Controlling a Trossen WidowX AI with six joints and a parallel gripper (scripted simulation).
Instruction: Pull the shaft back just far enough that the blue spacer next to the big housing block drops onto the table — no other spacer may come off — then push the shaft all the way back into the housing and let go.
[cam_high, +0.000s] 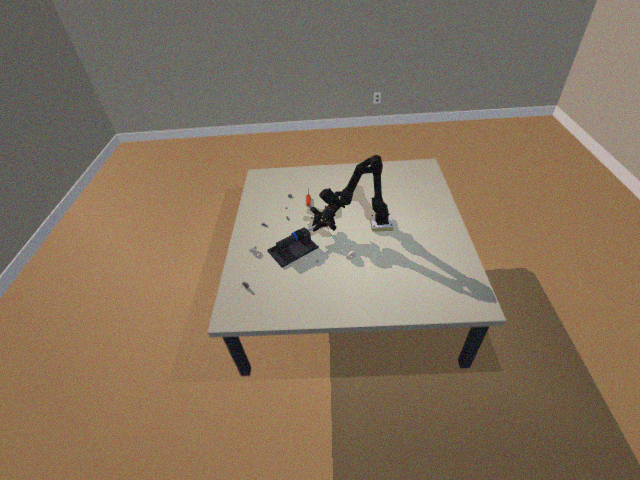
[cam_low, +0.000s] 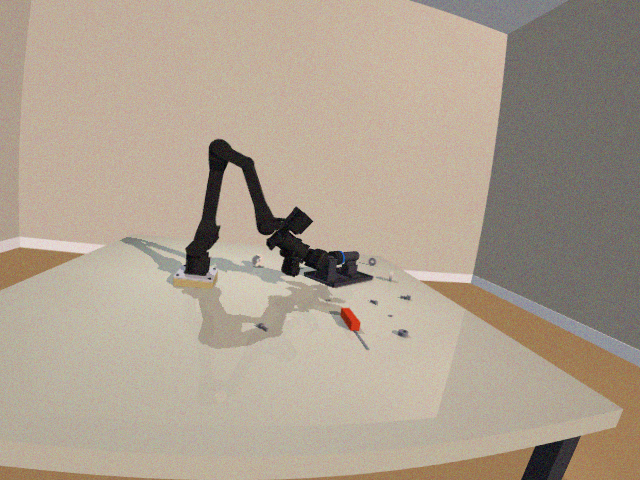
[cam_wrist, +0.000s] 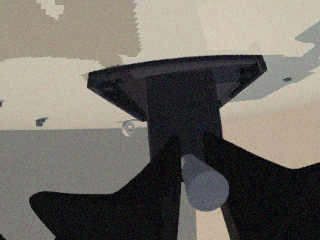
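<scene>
My gripper tip is 4 cm short of the grey shaft, 3 cm to the right of it and 2 cm below it. Also, from my gripper tip: blue spacer: 9 cm ahead, 6 cm to the left, 2 cm above; pale ring: 19 cm behind, 17 cm to the left, 4 cm below.
</scene>
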